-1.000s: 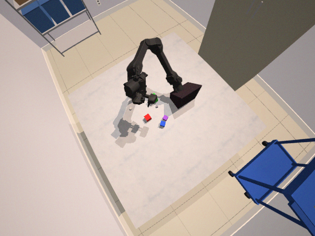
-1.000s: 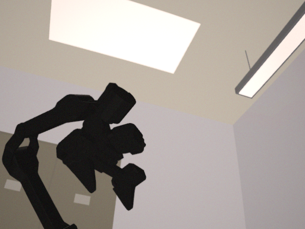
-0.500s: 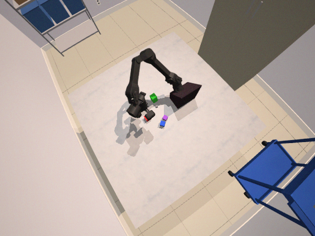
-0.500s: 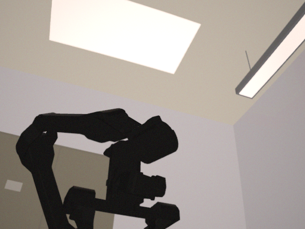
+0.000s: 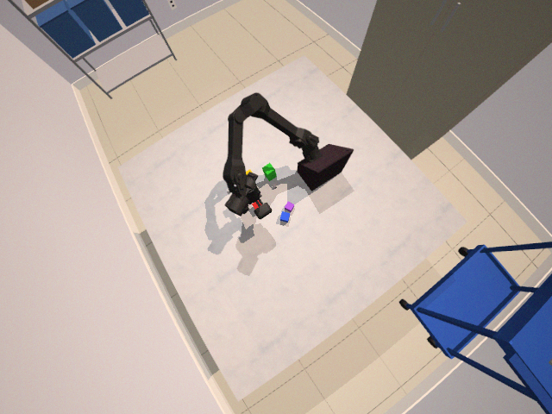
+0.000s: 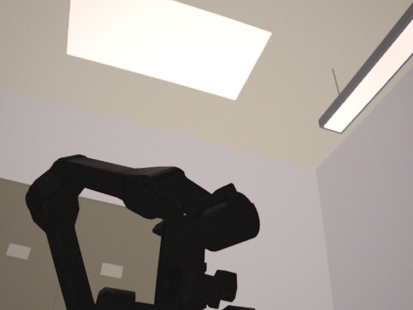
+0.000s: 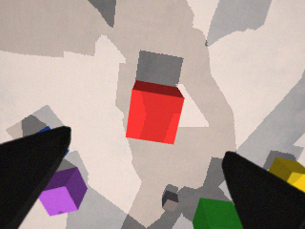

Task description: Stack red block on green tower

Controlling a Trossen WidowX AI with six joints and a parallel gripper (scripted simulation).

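Now: the red block 80 mm below my gripper tip. Also, from my gripper tip: blue block 110 mm to the left, 80 mm below, 80 mm behind; yellow block 170 mm to the right, 80 mm below, 50 mm behind; purple block 120 mm behind, 80 mm to the left, 80 mm below.
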